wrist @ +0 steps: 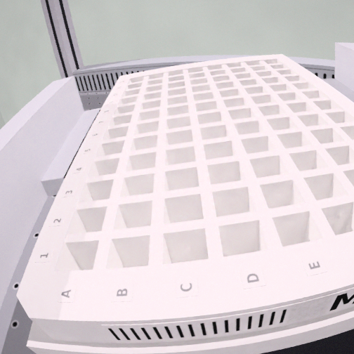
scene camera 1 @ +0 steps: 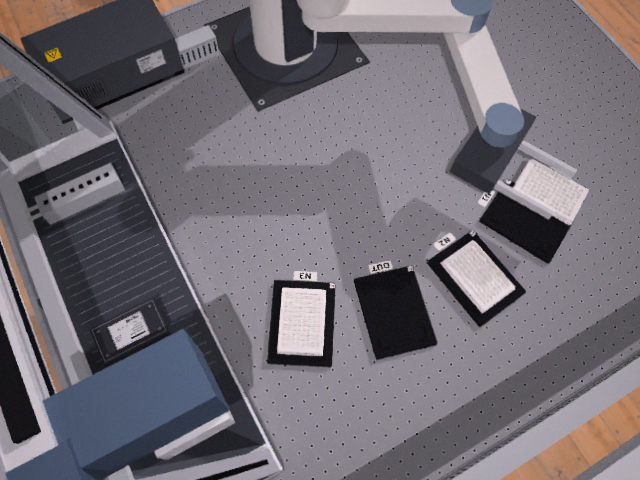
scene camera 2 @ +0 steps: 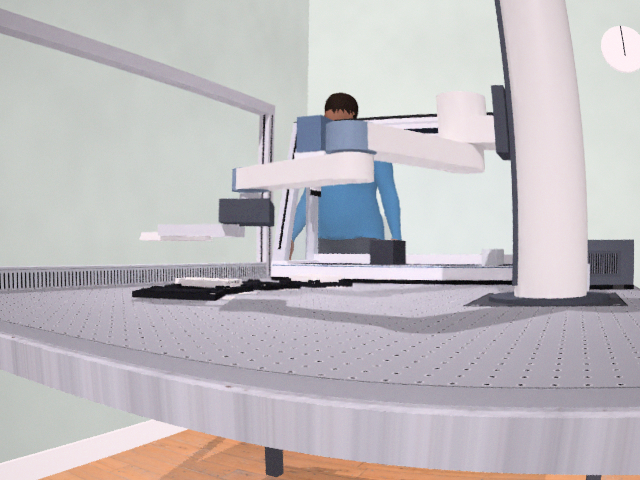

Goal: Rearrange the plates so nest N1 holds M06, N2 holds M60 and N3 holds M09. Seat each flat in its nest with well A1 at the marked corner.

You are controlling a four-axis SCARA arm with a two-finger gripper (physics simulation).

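Places are measured from the arm's base along level axes (x ahead, y left, z up), in centimetres.
Pixels of known places: gripper, fingertip midpoint: (scene camera 1: 563,194) (scene camera 2: 165,231); arm's base, link origin: (scene camera 1: 285,46).
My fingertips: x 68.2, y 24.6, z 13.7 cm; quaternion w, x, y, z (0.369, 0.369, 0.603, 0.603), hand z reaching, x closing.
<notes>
For each thing: its top centre in the pictures, then the offset to it from my fingertips. "spot": a spot on its surface instead. Level surfaces: height alone.
- white multi-well plate, top centre: (scene camera 2: 176,232) (scene camera 1: 551,189) dy -1.1, dx -2.1, dz -0.3 cm
- empty black nest N1, top centre: (scene camera 2: 179,288) (scene camera 1: 528,218) dy -2.5, dx -1.6, dz -10.7 cm
- nest N2, surface spot: (scene camera 1: 480,319) spot: dy -23.9, dx +11.2, dz -11.2 cm
- nest N3, surface spot: (scene camera 1: 299,361) spot: dy -58.2, dx +1.4, dz -11.2 cm
- Nest OUT, top centre: (scene camera 1: 395,310) (scene camera 2: 258,280) dy -37.4, dx +1.7, dz -10.7 cm
- dark box, surface spot: (scene camera 1: 103,51) spot: dy -64.6, dx -75.7, dz -0.9 cm
- framed enclosure with a blue block, surface spot: (scene camera 1: 134,397) spot: dy -78.4, dx +5.8, dz +36.4 cm
- table, surface height: dz -12.4 cm
My gripper (scene camera 1: 563,192) (scene camera 2: 162,232) is shut on a white multi-well plate (scene camera 1: 550,191) (scene camera 2: 149,236) (wrist: 185,220), held level well above the table. In the wrist view its A1 corner is near left; its front label is cut off after "M". In scene camera 1 the plate partly overlaps the empty black nest N1 (scene camera 1: 522,227) (scene camera 2: 173,293), whose marked corner is hidden. A white plate (scene camera 1: 478,276) lies in nest N2 (scene camera 1: 480,319). Another white plate (scene camera 1: 302,320) lies in nest N3 (scene camera 1: 299,361). Their names are unreadable. Nest OUT (scene camera 1: 395,312) is empty.
The robot's base column (scene camera 1: 268,36) (scene camera 2: 553,180) stands at the back. A dark box (scene camera 1: 103,51) is at back left. A framed enclosure with a blue block (scene camera 1: 134,397) runs along the left. A person in blue (scene camera 2: 354,206) stands beyond the table (scene camera 2: 336,351).
</notes>
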